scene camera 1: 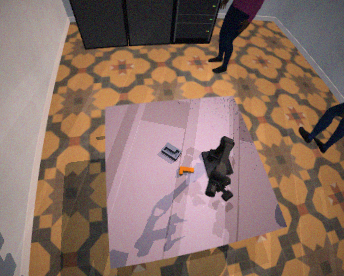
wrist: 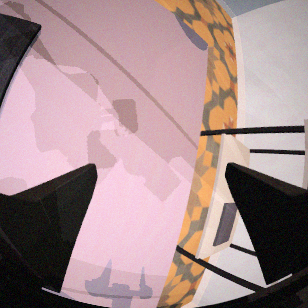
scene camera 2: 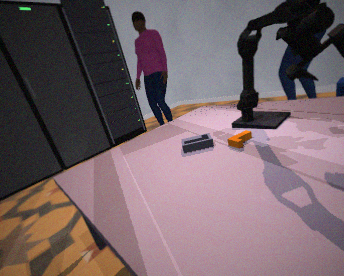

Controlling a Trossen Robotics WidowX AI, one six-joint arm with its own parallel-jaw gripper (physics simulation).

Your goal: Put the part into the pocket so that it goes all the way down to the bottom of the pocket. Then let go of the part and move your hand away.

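Places are measured from the arm's base along level axes (x ahead, y right, z down), in centimetres.
Pixels of known places: gripper, fingertip midpoint: [wrist: 162,170] [scene camera 2: 331,70]; arm's base, origin of the base link: [scene camera 1: 211,157] [scene camera 2: 247,119].
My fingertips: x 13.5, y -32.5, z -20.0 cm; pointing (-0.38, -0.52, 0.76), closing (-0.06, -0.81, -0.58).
Ahead of a thing's pixels: the offset from my fingertips to its top centre. Level surfaces: height alone.
The part, an orange L-shaped block @(dx +10.6, dy +28.6, dz +19.3 cm) [scene camera 1: 187,170] [scene camera 2: 239,140], lies flat on the table between the pocket block and the arm's base. The pocket is an L-shaped slot in a small grey block @(dx +15.7, dy +48.3, dz +18.7 cm) [scene camera 1: 169,155] [scene camera 2: 198,147], which sits on the table a little apart from the part. The slot looks empty in the first scene view; its floor is hard to see. My gripper [wrist: 162,170] is open and empty, its two black fingers wide apart, raised above the table and well away from the part. Neither the part nor the pocket shows in the wrist view.
The black arm [scene camera 1: 218,172] [scene camera 2: 248,75] rises from its flat base [scene camera 2: 261,120] on the pink table @(dz +22.3 cm) [scene camera 1: 127,200] [scene camera 2: 125,210] [wrist: 150,75]. Arm shadows fall across the table. Dark cabinets [scene camera 1: 100,22] [scene camera 2: 40,100] and a person in magenta [scene camera 1: 227,37] [scene camera 2: 151,52] stand beyond it.
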